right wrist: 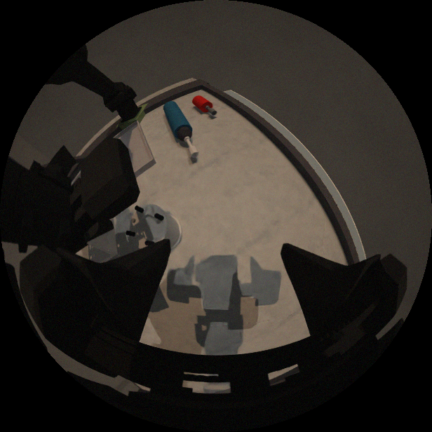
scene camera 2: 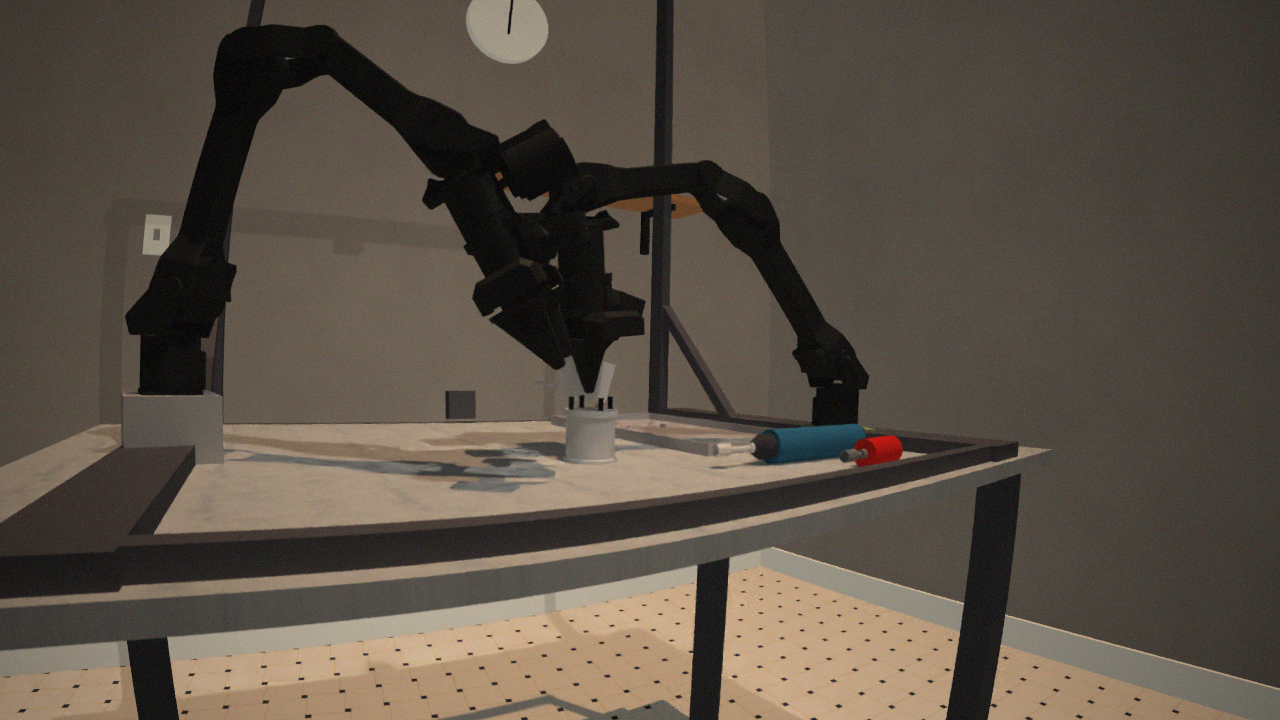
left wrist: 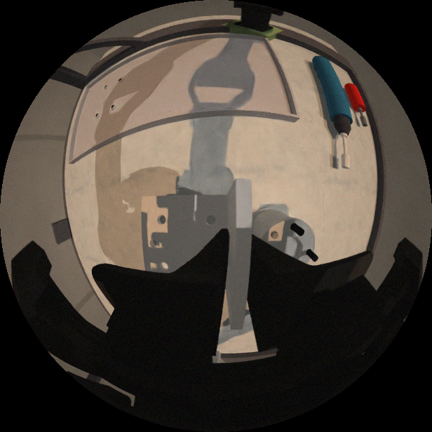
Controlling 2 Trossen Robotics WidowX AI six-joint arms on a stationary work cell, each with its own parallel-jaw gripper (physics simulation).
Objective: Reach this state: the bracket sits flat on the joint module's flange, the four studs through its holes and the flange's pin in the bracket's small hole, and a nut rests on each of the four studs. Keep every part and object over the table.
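Places are measured from the left arm's base along level axes (x right, y ahead, z up), in centimetres.
Pixels of known places: left gripper, fingertip midpoint: (scene camera 2: 587, 392); right gripper, fingertip midpoint: (scene camera 2: 565, 361); right arm's base, origin of the base link: (scene camera 2: 169, 393).
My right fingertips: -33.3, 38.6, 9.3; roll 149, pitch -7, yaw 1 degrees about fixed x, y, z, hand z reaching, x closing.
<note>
For each thing: its top centre in the pictures, then the offset to it from my right fingertips, as dx, dy, dz. "spot": a spot on its surface instead.
- white joint module, middle of its top: (scene camera 2: 591, 396) +10.8, -1.9, -4.0
- stud, middle of its top: (scene camera 2: 610, 396) +12.1, -4.0, -4.0
- blue-handled tool, surface spot: (scene camera 2: 819, 443) spot: +11.5, -29.2, -9.2
- red-handled tool, middle of its top: (scene camera 2: 869, 438) +6.9, -34.0, -8.0
My left gripper (scene camera 2: 588, 386) (left wrist: 231, 234) is shut on the grey bracket (scene camera 2: 608, 377) (left wrist: 185, 215), gripping its upright wall; the holed plate extends to the left in the left wrist view. The bracket is above and beside the white joint module (scene camera 2: 590, 438) (right wrist: 173, 231), apart from the table. Four black studs stand on the module's flange; one stud (scene camera 2: 610, 402) (left wrist: 297, 229) (right wrist: 159, 216) is bare, as are the others seen. The flange's pin cannot be made out. My right gripper (right wrist: 228, 248) is open and empty, close beside the left one. Several nuts, one of them (left wrist: 112, 106), lie in the tray.
The shallow tray (left wrist: 294, 118) (right wrist: 147, 167) lies behind the module. A blue-handled tool (scene camera 2: 819, 443) (left wrist: 332, 90) (right wrist: 177, 120) and a red-handled tool (scene camera 2: 881, 450) (left wrist: 355, 97) (right wrist: 202, 103) lie at the right in the scene view. A dark rail (scene camera 2: 447, 528) edges the table.
</note>
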